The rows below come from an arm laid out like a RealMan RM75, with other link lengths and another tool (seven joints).
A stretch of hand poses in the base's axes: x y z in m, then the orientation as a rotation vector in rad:
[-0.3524 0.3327 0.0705 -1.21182 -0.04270 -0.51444]
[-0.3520 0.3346 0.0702 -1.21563 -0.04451 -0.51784]
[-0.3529 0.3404 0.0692 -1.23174 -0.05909 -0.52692]
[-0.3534 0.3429 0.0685 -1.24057 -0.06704 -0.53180]
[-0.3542 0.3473 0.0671 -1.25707 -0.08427 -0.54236]
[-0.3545 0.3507 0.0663 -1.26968 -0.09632 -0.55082]
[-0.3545 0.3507 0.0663 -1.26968 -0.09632 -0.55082]
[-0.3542 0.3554 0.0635 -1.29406 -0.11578 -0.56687]
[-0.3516 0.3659 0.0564 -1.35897 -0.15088 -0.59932]
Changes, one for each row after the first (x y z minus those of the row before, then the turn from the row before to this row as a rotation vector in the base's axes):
[0.0004 0.0019 -0.0003 -0.00433 -0.00230 -0.00213]
[-0.0009 0.0058 -0.0010 -0.01953 -0.01200 -0.00131]
[-0.0005 0.0025 -0.0007 -0.01070 -0.00647 -0.00069]
[-0.0008 0.0044 -0.0014 -0.02070 -0.01454 -0.00117]
[-0.0003 0.0034 -0.0008 -0.01559 -0.01049 -0.00182]
[0.0000 0.0000 0.0000 0.00000 0.00000 0.00000]
[0.0003 0.0047 -0.0028 -0.02921 -0.01730 -0.00539]
[0.0026 0.0105 -0.0071 -0.07287 -0.02832 -0.01590]

